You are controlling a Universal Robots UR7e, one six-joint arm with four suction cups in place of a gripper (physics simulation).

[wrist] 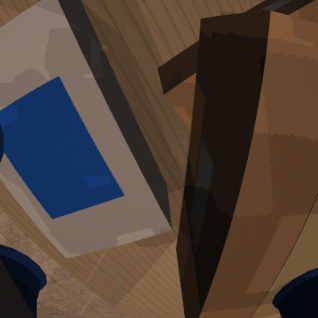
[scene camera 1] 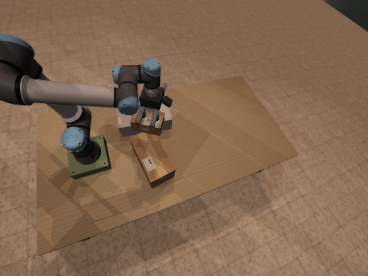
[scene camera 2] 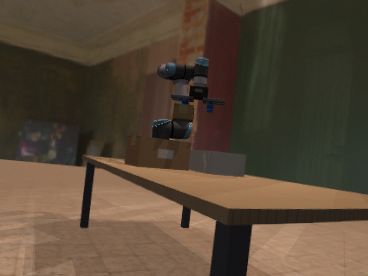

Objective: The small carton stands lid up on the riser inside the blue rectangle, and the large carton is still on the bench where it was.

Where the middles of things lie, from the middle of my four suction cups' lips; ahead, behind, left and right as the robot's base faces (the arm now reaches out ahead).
Scene:
The small carton (wrist: 240, 238) is 4 cm behind my suction cup, 6 cm to the right of it and 4 cm below it. Round my suction cup: large carton (scene camera 2: 141, 151): 4 cm behind, 18 cm to the right, 28 cm below; then grey riser (scene camera 2: 211, 162): 4 cm behind, 16 cm to the left, 30 cm below.

